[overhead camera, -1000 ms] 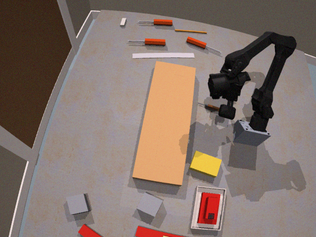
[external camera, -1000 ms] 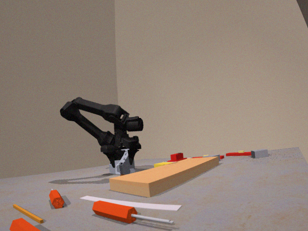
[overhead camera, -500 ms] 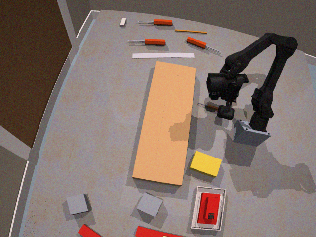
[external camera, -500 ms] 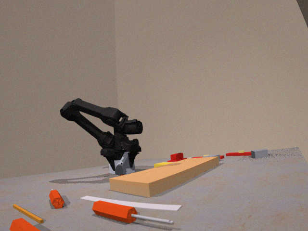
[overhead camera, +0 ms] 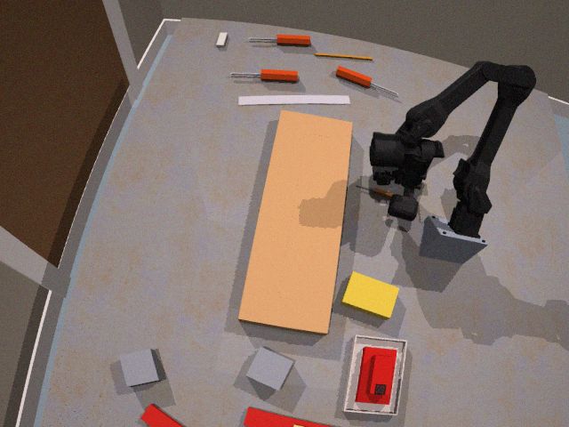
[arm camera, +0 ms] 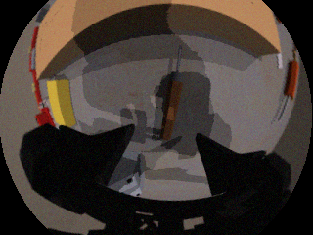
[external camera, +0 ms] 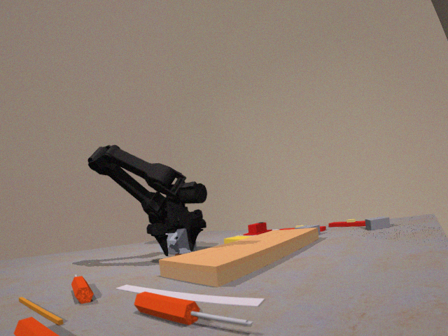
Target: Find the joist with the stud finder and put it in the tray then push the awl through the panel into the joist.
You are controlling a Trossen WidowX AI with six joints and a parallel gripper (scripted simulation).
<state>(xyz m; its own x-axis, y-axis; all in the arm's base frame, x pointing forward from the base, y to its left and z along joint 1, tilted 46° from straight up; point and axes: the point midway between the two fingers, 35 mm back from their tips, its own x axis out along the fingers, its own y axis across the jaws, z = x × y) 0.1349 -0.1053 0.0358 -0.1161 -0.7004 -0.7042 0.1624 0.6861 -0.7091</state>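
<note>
My gripper tip is 60 mm short of the brown-handled awl, 10 mm to the left of it and 10 mm above it. Also, from my gripper tip: white strip: 280 mm ahead, 250 mm to the right, 20 mm below; then yellow block: 60 mm ahead, 250 mm to the left; then white tray: 20 mm ahead, 420 mm to the left.
</note>
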